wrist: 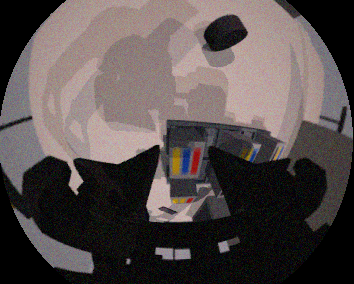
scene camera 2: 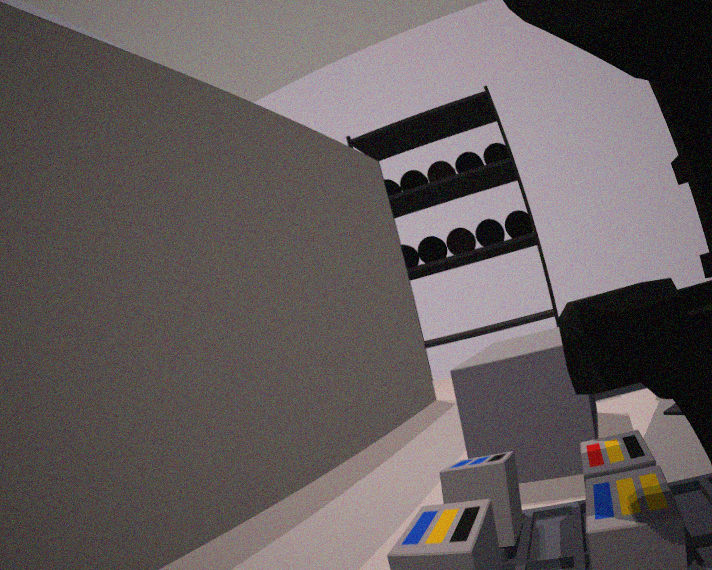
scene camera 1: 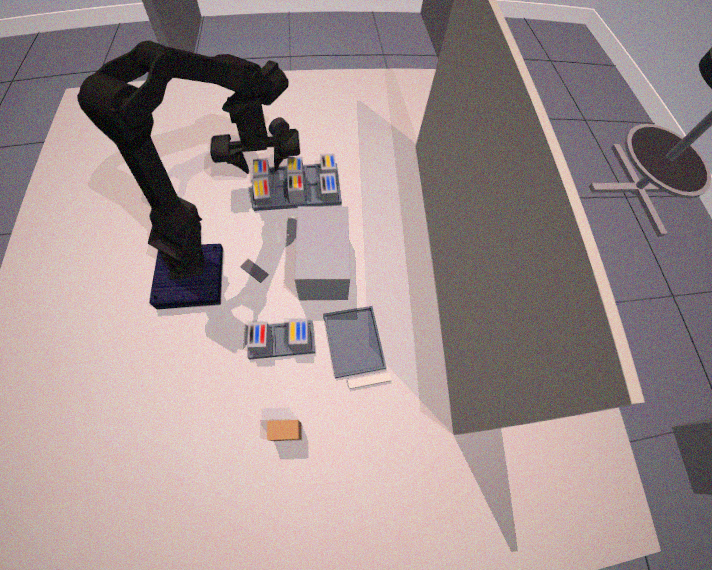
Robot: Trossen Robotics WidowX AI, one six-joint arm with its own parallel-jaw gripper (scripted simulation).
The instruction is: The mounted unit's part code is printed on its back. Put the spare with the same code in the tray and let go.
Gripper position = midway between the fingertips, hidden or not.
The gripper (scene camera 1: 262, 171) is open and holds nothing. Also in view: a rack (scene camera 1: 279, 340), a grey tray (scene camera 1: 355, 346) and a grey panel (scene camera 2: 212, 308).
The gripper also shows in the wrist view (wrist: 184, 148). The grey panel also shows in scene camera 1 (scene camera 1: 531, 332).
